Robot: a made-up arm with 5 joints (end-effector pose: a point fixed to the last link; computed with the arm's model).
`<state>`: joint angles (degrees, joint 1 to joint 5).
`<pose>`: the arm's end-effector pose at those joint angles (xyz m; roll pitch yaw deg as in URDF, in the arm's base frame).
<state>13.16 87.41 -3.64 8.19 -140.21</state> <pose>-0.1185 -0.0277 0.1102 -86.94 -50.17 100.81</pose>
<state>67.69 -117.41 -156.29 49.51 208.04</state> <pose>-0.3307 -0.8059 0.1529 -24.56 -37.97 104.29</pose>
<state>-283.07 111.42 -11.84 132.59 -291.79</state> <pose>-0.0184 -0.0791 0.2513 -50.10 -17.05 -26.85</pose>
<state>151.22 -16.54 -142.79 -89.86 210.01</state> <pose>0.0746 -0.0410 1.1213 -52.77 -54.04 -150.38</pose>
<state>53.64 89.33 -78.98 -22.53 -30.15</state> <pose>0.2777 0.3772 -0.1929 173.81 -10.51 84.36</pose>
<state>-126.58 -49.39 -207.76 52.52 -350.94</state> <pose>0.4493 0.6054 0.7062 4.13 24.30 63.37</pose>
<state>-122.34 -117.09 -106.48 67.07 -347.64</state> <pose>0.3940 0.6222 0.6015 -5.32 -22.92 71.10</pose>
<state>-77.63 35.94 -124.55 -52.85 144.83</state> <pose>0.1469 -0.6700 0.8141 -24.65 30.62 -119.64</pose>
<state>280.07 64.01 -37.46 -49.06 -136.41</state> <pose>0.0618 -0.3479 -0.0021 164.05 16.10 54.21</pose>
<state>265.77 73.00 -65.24 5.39 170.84</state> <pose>-0.0334 -0.4513 -0.1157 177.87 -12.98 95.17</pose>
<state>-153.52 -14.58 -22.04 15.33 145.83</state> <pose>-0.3499 -0.1743 0.4038 -167.65 17.48 62.56</pose>
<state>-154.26 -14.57 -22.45 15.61 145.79</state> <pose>-0.3540 -0.1707 0.4063 -167.57 17.57 61.88</pose>
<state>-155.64 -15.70 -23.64 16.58 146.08</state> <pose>-0.3623 -0.1641 0.4213 -166.82 18.73 60.46</pose>
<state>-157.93 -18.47 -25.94 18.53 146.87</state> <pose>-0.3747 -0.1519 0.4551 -165.15 21.44 58.03</pose>
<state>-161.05 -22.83 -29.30 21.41 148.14</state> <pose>-0.3858 -0.1325 0.5087 -162.59 25.71 54.81</pose>
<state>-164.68 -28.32 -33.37 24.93 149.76</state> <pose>-0.3874 -0.1061 0.5767 -159.38 31.13 51.36</pose>
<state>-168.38 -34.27 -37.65 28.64 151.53</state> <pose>-0.3740 -0.0769 0.6496 -155.82 37.06 48.30</pose>
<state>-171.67 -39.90 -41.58 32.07 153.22</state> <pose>-0.3473 -0.0508 0.7157 -152.26 42.68 46.13</pose>
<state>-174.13 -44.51 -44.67 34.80 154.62</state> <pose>-0.3158 -0.0325 0.7659 -149.11 47.26 45.04</pose>
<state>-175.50 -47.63 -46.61 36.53 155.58</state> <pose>-0.2903 -0.0229 0.7968 -146.81 50.33 44.86</pose>
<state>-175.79 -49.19 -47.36 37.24 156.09</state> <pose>-0.2768 -0.0204 0.8099 -145.67 51.83 45.19</pose>
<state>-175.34 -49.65 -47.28 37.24 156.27</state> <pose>-0.2733 -0.0223 0.8114 -145.46 52.21 45.72</pose>
